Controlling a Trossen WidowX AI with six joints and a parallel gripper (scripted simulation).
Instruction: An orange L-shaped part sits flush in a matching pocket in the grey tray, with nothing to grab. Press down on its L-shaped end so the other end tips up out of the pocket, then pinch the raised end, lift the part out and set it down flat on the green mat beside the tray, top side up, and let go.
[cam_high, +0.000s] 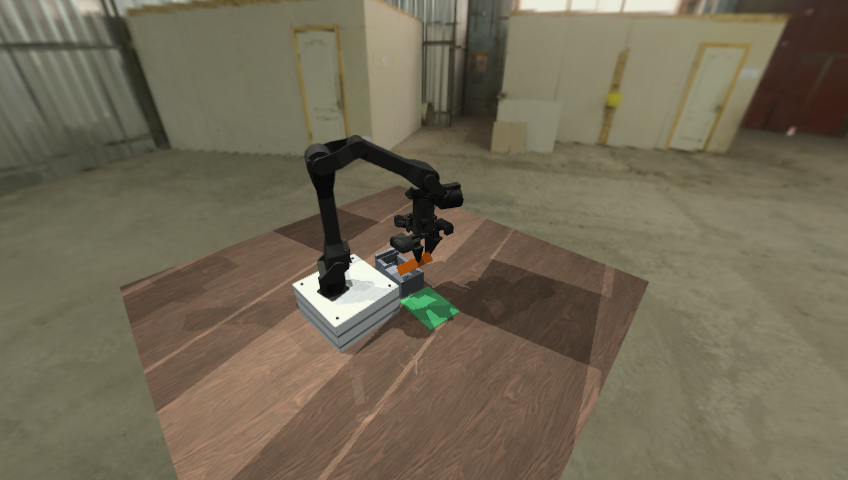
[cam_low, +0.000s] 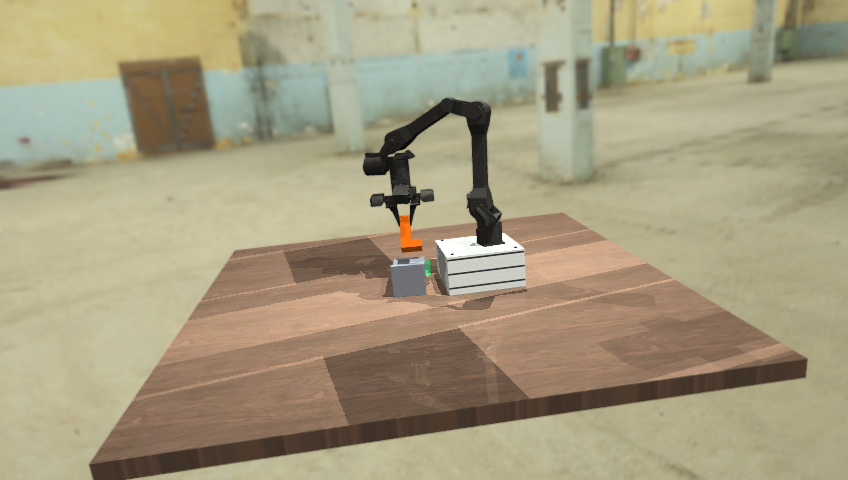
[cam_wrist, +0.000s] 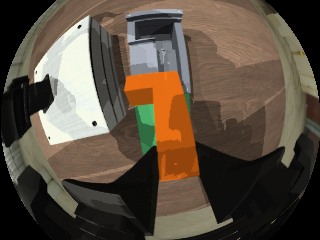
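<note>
My gripper tip is 17 cm above the green mat, 4 cm to the left of it and 2 cm past it. From my gripper tip the other things lie so: orange L-shaped part (3 cm to the left, 3 cm below, 1 cm behind).
</note>
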